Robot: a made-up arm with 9 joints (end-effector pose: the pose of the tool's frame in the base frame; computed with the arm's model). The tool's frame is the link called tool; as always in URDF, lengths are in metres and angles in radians.
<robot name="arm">
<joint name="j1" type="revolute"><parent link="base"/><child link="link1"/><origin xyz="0 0 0.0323" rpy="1.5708 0 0"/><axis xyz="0 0 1"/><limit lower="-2.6" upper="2.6"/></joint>
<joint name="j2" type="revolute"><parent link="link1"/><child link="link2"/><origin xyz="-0.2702 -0.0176 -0.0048" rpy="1.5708 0 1.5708"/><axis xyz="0 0 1"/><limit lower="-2.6" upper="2.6"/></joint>
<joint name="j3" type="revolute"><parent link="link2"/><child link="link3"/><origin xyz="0.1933 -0.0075 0.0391" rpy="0 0 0"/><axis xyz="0 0 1"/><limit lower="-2.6" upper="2.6"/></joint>
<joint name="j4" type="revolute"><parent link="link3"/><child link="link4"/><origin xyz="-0.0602 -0.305 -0.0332" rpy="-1.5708 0 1.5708"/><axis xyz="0 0 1"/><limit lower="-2.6" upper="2.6"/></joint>
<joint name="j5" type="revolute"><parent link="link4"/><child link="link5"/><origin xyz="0.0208 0.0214 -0.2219" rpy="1.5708 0 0"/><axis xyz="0 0 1"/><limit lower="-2.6" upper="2.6"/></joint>
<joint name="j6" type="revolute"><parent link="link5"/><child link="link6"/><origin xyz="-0.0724 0.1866 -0.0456" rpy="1.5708 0 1.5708"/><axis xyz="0 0 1"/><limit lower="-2.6" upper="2.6"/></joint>
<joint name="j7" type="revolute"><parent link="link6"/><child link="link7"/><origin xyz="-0.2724 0.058 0.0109" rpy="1.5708 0 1.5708"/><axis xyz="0 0 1"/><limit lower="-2.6" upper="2.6"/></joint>
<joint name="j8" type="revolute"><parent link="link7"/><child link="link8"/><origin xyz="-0.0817 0.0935 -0.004" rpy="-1.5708 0 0"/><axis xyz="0 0 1"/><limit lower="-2.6" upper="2.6"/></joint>
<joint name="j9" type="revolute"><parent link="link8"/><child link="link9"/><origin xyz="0.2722 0.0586 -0.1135" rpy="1.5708 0 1.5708"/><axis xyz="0 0 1"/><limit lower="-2.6" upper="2.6"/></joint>
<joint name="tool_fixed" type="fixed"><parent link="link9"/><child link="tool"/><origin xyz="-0.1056 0.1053 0.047" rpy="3.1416 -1.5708 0"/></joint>
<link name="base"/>
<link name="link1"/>
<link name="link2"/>
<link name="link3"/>
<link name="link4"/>
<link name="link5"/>
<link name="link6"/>
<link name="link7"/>
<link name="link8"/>
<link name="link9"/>
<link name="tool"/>
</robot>
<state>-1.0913 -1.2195 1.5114 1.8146 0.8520 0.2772 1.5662 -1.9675 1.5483</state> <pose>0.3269 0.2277 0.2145 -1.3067 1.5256 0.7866</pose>
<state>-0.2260 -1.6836 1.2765 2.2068 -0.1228 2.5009 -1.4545 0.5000 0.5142</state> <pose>0.0191 0.5119 -0.4723 -2.1956 0.7052 0.4290</pose>
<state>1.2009 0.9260 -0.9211 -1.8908 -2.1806 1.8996 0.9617 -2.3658 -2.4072</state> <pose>-0.1808 0.2737 0.0950 1.1647 0.6931 0.9875</pose>
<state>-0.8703 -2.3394 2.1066 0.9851 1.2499 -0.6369 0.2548 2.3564 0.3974</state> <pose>-0.1717 0.2427 0.5371 -0.4550 -1.4291 -0.8906</pose>
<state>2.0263 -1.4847 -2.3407 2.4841 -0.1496 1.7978 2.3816 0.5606 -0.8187</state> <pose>-0.6130 -0.1327 -0.1286 0.5179 1.3034 -2.2746</pose>
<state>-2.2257 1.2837 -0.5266 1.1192 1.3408 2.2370 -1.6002 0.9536 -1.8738</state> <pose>0.7360 0.5729 -0.3783 2.6298 0.6343 -1.3035</pose>
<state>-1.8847 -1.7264 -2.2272 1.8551 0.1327 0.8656 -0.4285 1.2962 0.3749</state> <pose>0.1713 -0.6111 0.1373 -0.9023 1.2712 -1.3783</pose>
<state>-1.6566 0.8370 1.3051 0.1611 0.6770 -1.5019 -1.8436 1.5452 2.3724</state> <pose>0.2144 -0.2460 -0.2301 0.5474 1.7737 -0.6595</pose>
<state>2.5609 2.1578 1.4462 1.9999 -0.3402 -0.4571 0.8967 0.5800 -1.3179</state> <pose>0.6295 -0.0451 0.3281 -2.0125 -0.5152 0.6479</pose>
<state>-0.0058 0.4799 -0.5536 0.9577 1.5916 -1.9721 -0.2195 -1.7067 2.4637</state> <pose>-0.2254 0.4039 0.5356 -0.6302 -2.7842 1.0815</pose>
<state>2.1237 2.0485 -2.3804 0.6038 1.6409 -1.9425 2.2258 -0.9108 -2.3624</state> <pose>0.2332 0.1721 0.0669 -1.4855 0.6575 0.1188</pose>
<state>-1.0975 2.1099 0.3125 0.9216 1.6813 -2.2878 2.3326 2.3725 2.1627</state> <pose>0.2090 -1.0132 -0.2612 -2.2264 1.4188 1.4247</pose>
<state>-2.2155 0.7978 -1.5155 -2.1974 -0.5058 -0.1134 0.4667 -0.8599 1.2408</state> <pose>0.0143 0.1169 0.3836 -0.4813 -2.6463 -0.9376</pose>
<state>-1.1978 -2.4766 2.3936 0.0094 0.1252 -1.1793 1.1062 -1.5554 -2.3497</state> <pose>-0.4542 0.3819 0.1952 -0.6239 -1.9575 -1.4484</pose>
